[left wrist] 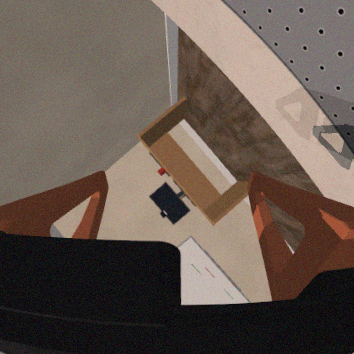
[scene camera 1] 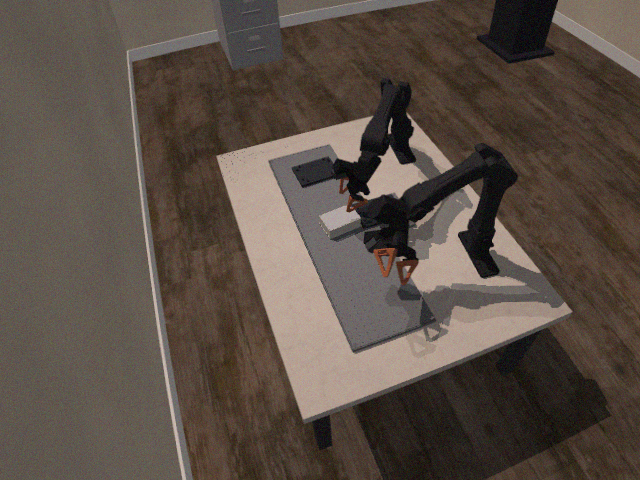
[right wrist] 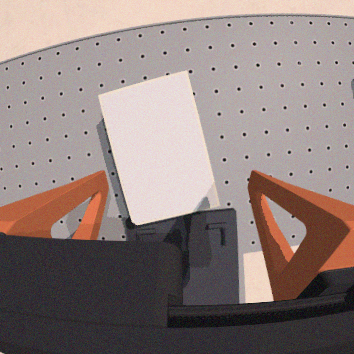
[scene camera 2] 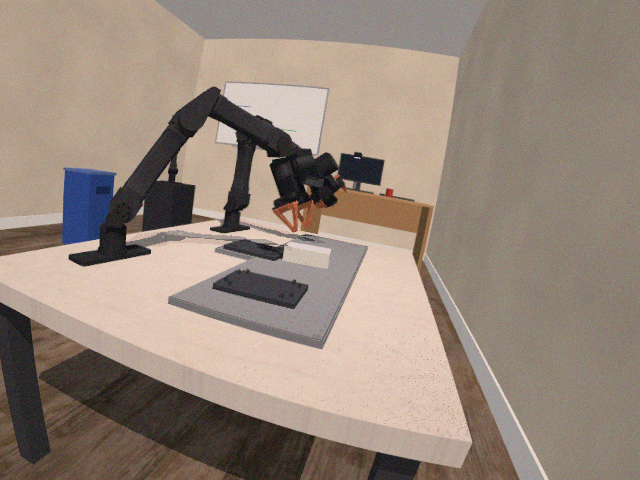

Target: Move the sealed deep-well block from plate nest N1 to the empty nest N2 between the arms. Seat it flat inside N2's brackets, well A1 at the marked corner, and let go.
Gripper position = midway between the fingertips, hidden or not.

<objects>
My left gripper (scene camera 1: 394,281) is open, with nothing in its grasp. My right gripper (scene camera 2: 302,229) is open, holding nothing. Also in view: a white block (scene camera 2: 298,253).
</objects>
